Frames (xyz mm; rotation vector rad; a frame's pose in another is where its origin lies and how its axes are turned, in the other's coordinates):
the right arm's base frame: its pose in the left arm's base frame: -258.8 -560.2 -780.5 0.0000 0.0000 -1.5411
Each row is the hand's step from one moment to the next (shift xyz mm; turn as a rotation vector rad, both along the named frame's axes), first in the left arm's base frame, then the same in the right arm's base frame.
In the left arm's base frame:
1: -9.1 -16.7 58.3 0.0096 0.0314 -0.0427
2: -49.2 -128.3 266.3 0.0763 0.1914 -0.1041
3: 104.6 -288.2 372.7 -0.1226 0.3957 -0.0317
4: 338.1 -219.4 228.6 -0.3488 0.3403 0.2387
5: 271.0 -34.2 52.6 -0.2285 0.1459 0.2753
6: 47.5 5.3 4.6 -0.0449 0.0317 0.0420
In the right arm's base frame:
1: 16.4 -9.6 58.3 -0.0311 0.0105 -0.0427
2: 126.8 -53.0 266.3 -0.1891 0.0819 -0.1041
3: 291.2 96.0 372.7 -0.3992 -0.1108 -0.0317
4: 229.3 331.4 228.6 -0.3505 -0.3385 0.2387
5: 42.2 269.9 52.6 -0.1526 -0.2241 0.2753
6: -3.9 47.6 4.6 -0.0330 -0.0439 0.0420

